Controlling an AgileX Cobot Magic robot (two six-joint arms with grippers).
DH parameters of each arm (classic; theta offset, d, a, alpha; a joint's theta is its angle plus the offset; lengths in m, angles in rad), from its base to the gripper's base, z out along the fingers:
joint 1: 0 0.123 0 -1.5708
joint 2: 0.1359 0 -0.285 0
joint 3: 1.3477 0 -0.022 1.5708
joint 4: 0 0.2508 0 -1.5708
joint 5: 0 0 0.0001 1.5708
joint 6: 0 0.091 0 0
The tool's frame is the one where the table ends.
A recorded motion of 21 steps. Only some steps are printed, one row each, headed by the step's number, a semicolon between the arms.
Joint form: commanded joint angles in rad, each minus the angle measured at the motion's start. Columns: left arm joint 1, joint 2, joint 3, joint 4, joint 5, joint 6; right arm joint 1, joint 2, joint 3, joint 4, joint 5, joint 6.
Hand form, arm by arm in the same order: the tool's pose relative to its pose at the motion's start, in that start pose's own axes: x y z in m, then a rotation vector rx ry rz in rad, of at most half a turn. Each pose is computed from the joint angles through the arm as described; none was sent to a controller.
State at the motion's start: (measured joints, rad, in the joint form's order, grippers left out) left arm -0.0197 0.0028 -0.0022 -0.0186 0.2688 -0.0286; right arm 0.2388 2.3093 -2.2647 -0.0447 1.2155 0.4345
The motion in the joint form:
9: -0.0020 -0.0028 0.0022 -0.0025 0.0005 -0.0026; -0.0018 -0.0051 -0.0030 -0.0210 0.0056 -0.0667
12: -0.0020 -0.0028 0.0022 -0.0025 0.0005 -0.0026; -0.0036 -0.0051 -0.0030 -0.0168 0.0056 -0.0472
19: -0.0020 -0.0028 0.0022 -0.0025 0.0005 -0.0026; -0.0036 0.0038 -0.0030 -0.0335 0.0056 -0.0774
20: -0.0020 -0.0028 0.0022 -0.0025 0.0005 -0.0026; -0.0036 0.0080 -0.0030 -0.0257 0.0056 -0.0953
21: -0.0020 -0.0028 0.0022 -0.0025 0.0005 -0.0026; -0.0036 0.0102 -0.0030 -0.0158 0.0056 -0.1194
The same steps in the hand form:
9: 0.0007 -0.0001 0.0000 0.0026 0.0000 -0.0046; -0.0015 -0.0025 -0.0033 0.0180 -0.0102 -0.0719
12: 0.0007 -0.0001 0.0000 0.0026 0.0000 -0.0046; -0.0017 -0.0030 -0.0033 0.0150 -0.0090 -0.0493
19: 0.0007 -0.0001 0.0000 0.0026 0.0000 -0.0046; -0.0016 -0.0043 0.0012 0.0328 -0.0065 -0.0857
20: 0.0007 -0.0001 0.0000 0.0026 0.0000 -0.0046; -0.0010 -0.0038 0.0034 0.0276 0.0004 -0.1011
21: 0.0007 -0.0001 0.0000 0.0026 0.0000 -0.0046; -0.0005 -0.0031 0.0046 0.0197 0.0062 -0.1219

